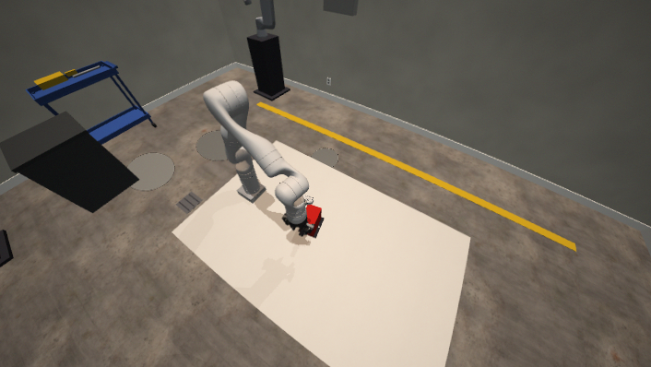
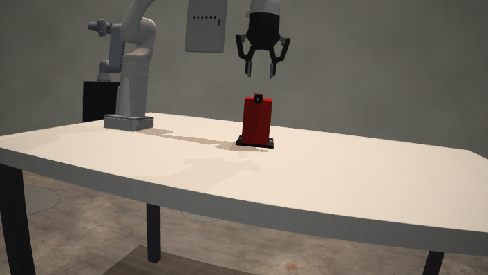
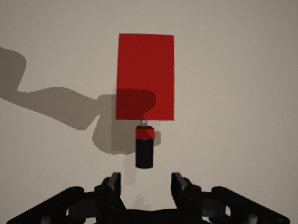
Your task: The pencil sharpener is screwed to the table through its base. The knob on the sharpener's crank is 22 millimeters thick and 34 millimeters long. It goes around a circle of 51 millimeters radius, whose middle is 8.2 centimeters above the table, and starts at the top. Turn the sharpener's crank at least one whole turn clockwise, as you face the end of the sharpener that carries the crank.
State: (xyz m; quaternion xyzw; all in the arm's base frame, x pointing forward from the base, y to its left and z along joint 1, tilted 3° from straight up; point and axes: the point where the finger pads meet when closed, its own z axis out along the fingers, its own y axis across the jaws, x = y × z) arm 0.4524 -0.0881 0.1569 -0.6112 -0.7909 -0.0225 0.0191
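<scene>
Right now the knob is 70 mm below my hand and 20 mm to the left of it.
</scene>
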